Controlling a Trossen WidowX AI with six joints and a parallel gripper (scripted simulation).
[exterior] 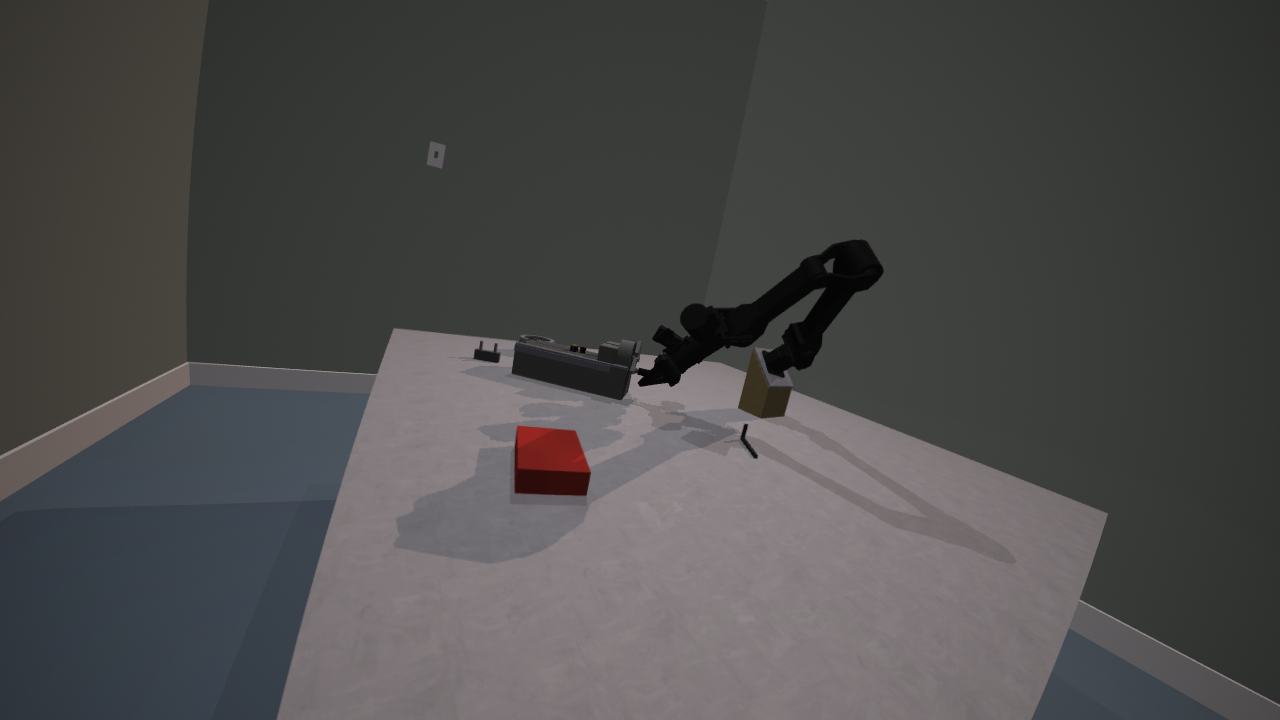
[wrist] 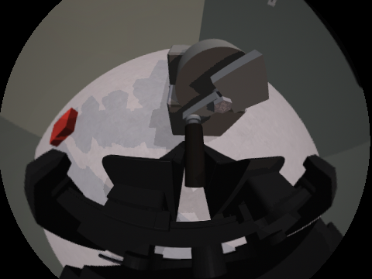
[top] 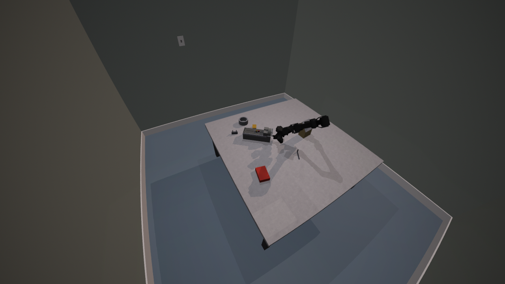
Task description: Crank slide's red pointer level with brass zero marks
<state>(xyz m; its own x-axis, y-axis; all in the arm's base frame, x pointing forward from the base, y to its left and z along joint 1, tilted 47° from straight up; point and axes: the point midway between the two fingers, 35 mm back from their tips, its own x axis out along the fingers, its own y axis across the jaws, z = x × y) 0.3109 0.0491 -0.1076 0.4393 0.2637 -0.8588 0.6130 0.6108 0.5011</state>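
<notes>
Now: gripper tip 100 mm short of the red pointer, 100 mm to the left of it and 40 mm below it. The rest, counted from my gripper tip: black crank handle 10 mm behind, 10 mm to the left, 30 mm above; then yellow block 70 mm ahead, 260 mm to the right, 30 mm below; then black bent key 110 mm behind, 240 mm to the left, 30 mm below.
</notes>
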